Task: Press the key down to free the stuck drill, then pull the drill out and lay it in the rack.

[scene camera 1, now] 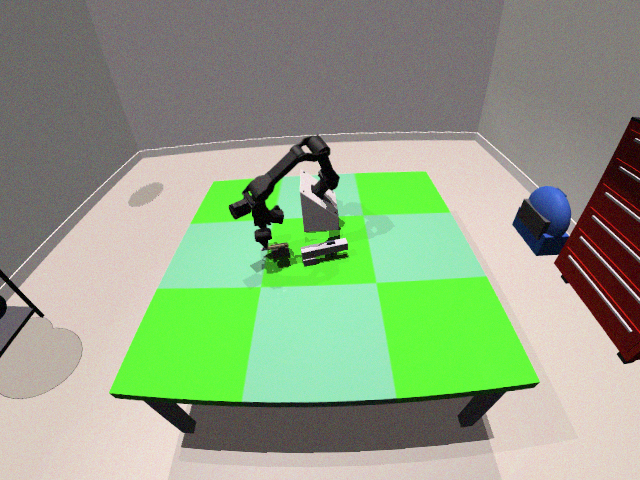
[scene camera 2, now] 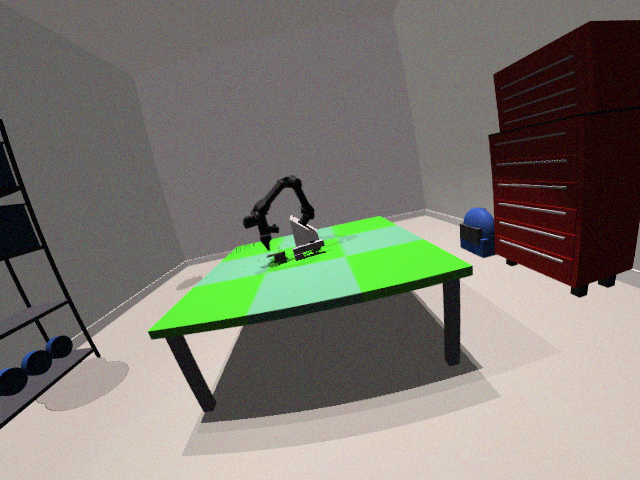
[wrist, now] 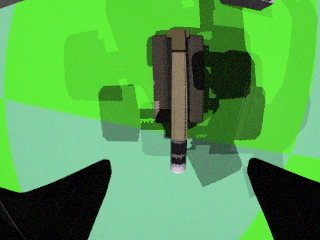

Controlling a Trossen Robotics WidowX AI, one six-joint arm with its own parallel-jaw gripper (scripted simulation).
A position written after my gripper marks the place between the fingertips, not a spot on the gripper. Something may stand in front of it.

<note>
My gripper point(scene camera 1: 265, 240) is open and holds nothing. I also see a drill point(wrist: 179, 96) and a rack point(wrist: 162, 52).
My gripper is seen too in the wrist view point(wrist: 181, 167).
</note>
